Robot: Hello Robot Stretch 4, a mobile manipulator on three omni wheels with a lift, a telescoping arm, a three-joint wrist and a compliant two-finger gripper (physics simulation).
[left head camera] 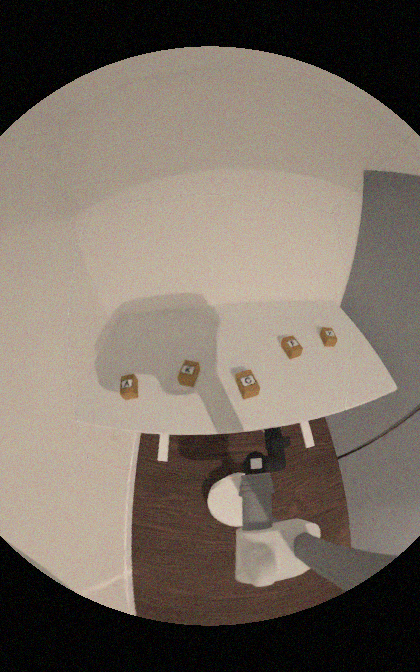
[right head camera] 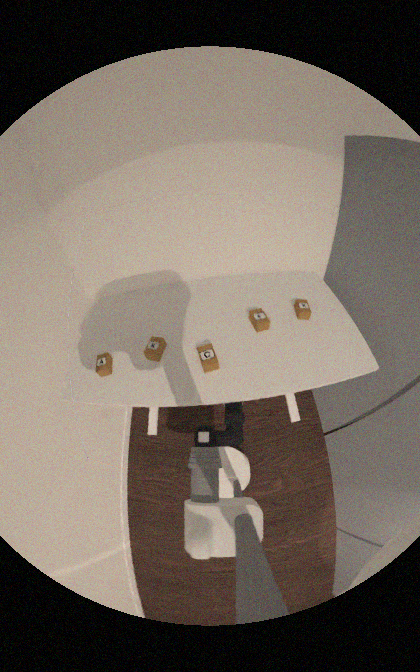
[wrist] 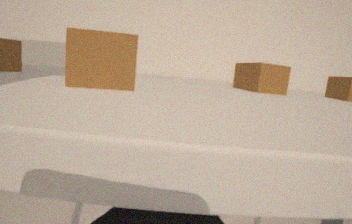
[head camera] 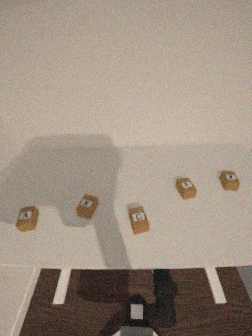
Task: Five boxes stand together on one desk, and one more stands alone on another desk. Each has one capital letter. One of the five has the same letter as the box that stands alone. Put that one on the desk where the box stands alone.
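Pixels of known places: robot's base at its link origin: (right head camera: 221, 470).
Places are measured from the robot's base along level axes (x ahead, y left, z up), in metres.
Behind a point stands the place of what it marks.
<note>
Five brown boxes stand on the white desk (head camera: 186, 240) @[x 0.393, y -0.187, z 0.922 m] (left head camera: 310, 395) (right head camera: 300, 360) @[x 0.428, y -0.371, z 0.922 m] (wrist: 171, 120) @[x 0.328, y -0.087, z 0.922 m]. From left to right they are box A (head camera: 27, 218) @[x 0.435, y 0.450, z 0.971 m] (left head camera: 129, 386) (right head camera: 104, 364) @[x 0.432, y 0.438, z 0.973 m], box K (head camera: 87, 206) @[x 0.505, y 0.211, z 0.972 m] (left head camera: 189, 373) (right head camera: 155, 348) @[x 0.504, y 0.204, z 0.971 m] (wrist: 10, 55) @[x 0.541, y 0.184, z 0.948 m], box C (head camera: 138, 219) @[x 0.449, y -0.005, z 0.973 m] (left head camera: 247, 384) (right head camera: 207, 357) @[x 0.447, y -0.008, z 0.972 m] (wrist: 101, 58) @[x 0.419, y -0.017, z 0.949 m], box F (head camera: 185, 188) @[x 0.613, y -0.220, z 0.974 m] (left head camera: 291, 346) (right head camera: 259, 319) @[x 0.615, y -0.228, z 0.974 m] (wrist: 261, 78) @[x 0.590, y -0.217, z 0.947 m] and box X (head camera: 230, 180) @[x 0.667, y -0.448, z 0.974 m] (left head camera: 328, 336) (right head camera: 302, 309) @[x 0.663, y -0.447, z 0.972 m] (wrist: 340, 88) @[x 0.683, y -0.431, z 0.947 m]. My gripper (head camera: 163, 276) (left head camera: 275, 440) (right head camera: 234, 417) is open and empty at the desk's front edge, just right of box C and about level with the desk top. The wrist view does not show the fingers. The lone box and its desk are out of view.
The desk's white legs (head camera: 62, 286) @[x 0.413, y 0.605, z -0.003 m] (head camera: 216, 285) @[x 0.471, y -0.635, z -0.003 m] stand on the dark wood floor (head camera: 60, 318) @[x 0.212, y 0.562, z -0.028 m]. A light wall runs behind the desk and a grey wall (left head camera: 385, 250) is on the right. My base (left head camera: 270, 555) is close in front of the desk.
</note>
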